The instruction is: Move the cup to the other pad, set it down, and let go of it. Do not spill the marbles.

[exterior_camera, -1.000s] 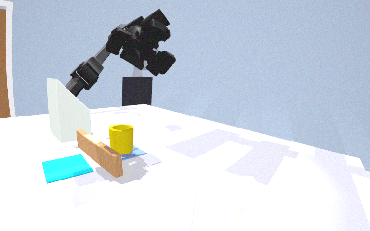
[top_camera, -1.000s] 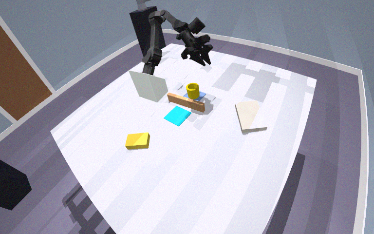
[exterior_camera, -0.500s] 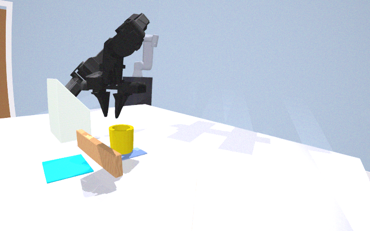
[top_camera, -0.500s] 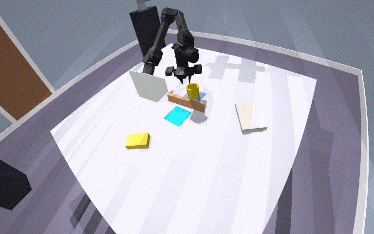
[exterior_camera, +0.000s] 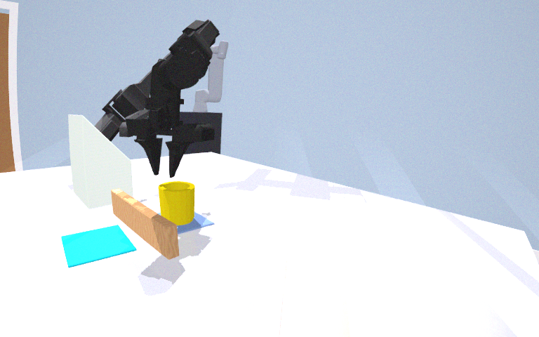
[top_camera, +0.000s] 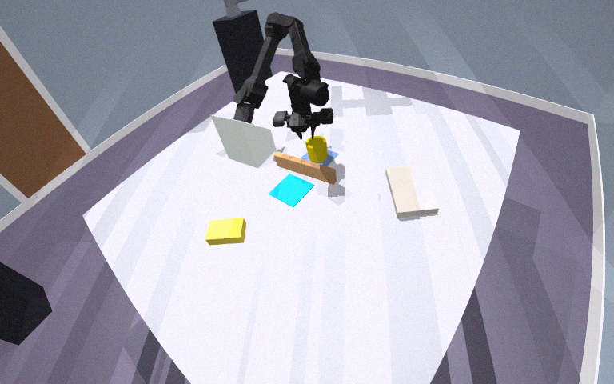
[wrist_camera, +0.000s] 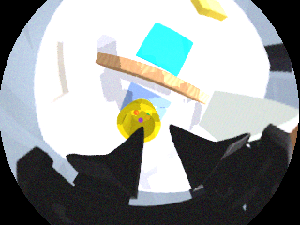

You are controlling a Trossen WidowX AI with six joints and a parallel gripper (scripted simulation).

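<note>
The yellow cup is 20 mm ahead of my gripper tip, 10 mm to the left of it and 50 mm below it. The rest, counted from my gripper tip: pale blue pad: 20 mm ahead, 20 mm to the left, 100 mm below; wooden bar: 20 mm ahead, 70 mm to the right, 70 mm below; purple marble: 20 mm ahead, 30 mm to the left, 70 mm below.
</note>
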